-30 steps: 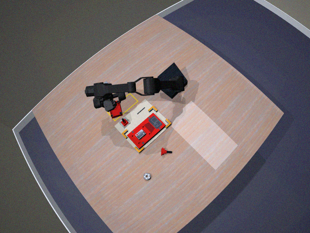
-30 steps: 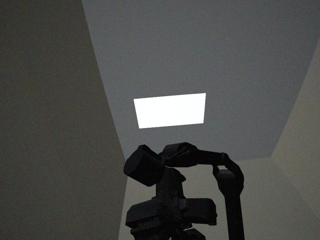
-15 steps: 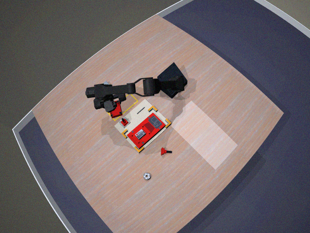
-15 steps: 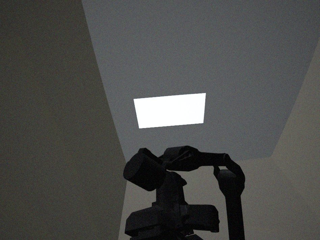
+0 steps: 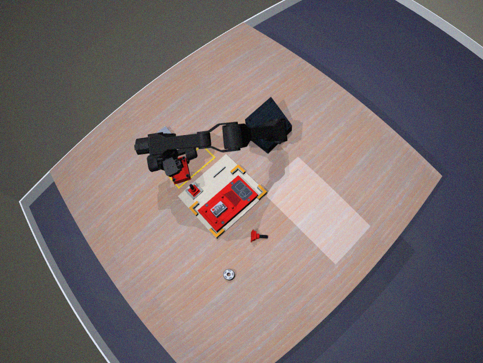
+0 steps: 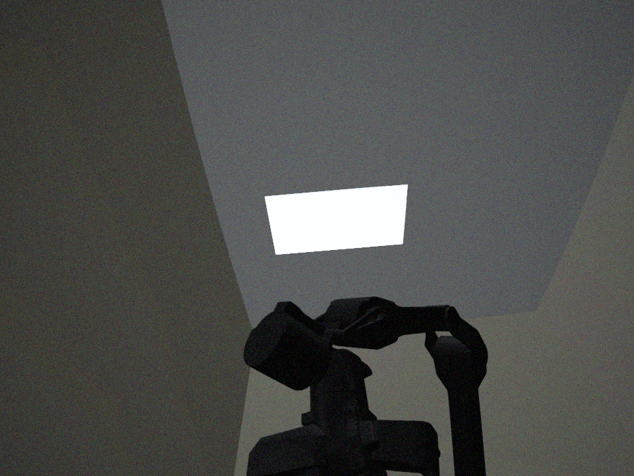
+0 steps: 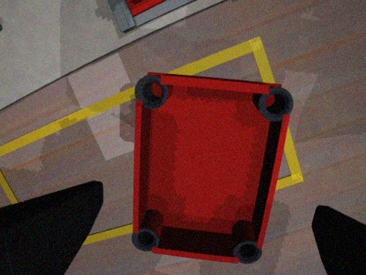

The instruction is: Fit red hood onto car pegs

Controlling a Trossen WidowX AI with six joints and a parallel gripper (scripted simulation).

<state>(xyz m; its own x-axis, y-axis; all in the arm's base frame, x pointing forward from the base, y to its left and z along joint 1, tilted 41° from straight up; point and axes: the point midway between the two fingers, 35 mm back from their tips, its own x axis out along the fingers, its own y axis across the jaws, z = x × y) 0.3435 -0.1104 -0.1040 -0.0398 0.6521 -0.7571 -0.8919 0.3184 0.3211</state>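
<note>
My gripper tip is 40 mm above the red hood. From my gripper tip the other things lie so: grey engine block: 240 mm to the left, 20 mm below.
</note>
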